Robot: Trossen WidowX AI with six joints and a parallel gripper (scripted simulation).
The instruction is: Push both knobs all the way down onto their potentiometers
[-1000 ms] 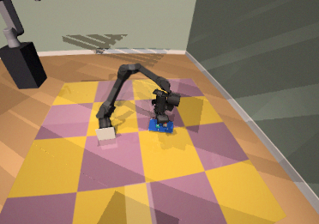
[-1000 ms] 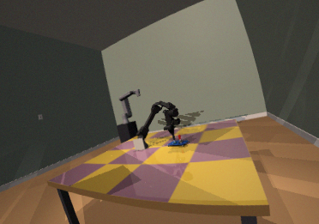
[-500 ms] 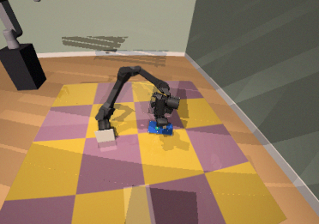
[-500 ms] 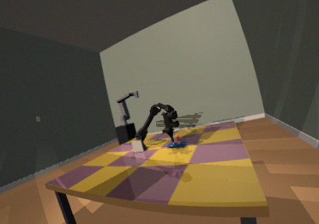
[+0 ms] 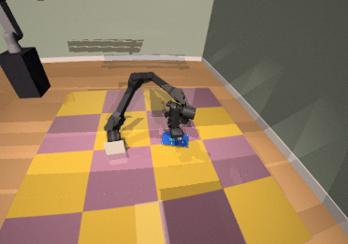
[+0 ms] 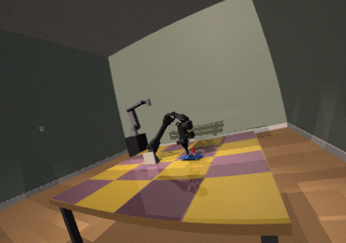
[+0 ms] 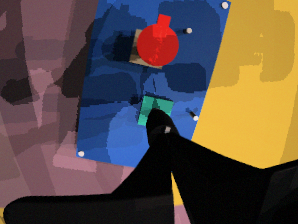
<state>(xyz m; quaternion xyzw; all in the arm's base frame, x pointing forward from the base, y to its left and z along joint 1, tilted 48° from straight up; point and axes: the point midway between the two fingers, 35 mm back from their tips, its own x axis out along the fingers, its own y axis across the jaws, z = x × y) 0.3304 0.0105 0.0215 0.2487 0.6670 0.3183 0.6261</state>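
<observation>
Now: gripper tip 10 mm above the black knob. From my gripper tip the other things lie so: red knob: 50 mm ahead, 10 mm below.
</observation>
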